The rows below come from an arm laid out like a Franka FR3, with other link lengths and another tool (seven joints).
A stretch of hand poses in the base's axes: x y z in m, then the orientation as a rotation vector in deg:
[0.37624, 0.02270, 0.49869, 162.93, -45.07, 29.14]
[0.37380, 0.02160, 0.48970, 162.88, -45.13, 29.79]
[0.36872, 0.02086, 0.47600, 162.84, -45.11, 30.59]
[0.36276, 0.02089, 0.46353, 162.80, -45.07, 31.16]
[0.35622, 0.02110, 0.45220, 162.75, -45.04, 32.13]
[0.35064, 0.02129, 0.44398, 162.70, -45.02, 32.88]
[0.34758, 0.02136, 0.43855, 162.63, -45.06, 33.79]
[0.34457, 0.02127, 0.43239, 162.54, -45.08, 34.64]
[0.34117, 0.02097, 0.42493, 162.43, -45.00, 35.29]
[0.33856, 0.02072, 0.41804, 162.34, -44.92, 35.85]
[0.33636, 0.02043, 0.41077, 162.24, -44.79, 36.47]
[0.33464, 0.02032, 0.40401, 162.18, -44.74, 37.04]
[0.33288, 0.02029, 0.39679, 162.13, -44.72, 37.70]
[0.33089, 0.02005, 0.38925, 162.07, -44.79, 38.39]
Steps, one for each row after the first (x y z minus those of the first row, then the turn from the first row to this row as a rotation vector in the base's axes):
[-0.00244, -0.00110, -0.00899, -0.04, -0.44, 0.00]
[-0.00752, -0.00184, -0.02269, -0.09, -0.97, 0.06]
[-0.01348, -0.00181, -0.03516, -0.15, -1.35, 0.11]
[-0.02002, -0.00160, -0.04649, -0.21, -1.99, 0.19]
[-0.02560, -0.00141, -0.05471, -0.27, -2.49, 0.25]
[-0.02866, -0.00134, -0.06014, -0.32, -3.10, 0.27]
[-0.03167, -0.00143, -0.06630, -0.38, -3.67, 0.30]
[-0.03507, -0.00173, -0.07376, -0.51, -4.09, 0.37]
[-0.03768, -0.00198, -0.08065, -0.61, -4.45, 0.43]
[-0.03988, -0.00227, -0.08792, -0.73, -4.84, 0.52]
[-0.04160, -0.00238, -0.09468, -0.79, -5.22, 0.58]
[-0.04336, -0.00241, -0.10190, -0.83, -5.66, 0.63]
[-0.04535, -0.00265, -0.10944, -0.84, -6.13, 0.63]

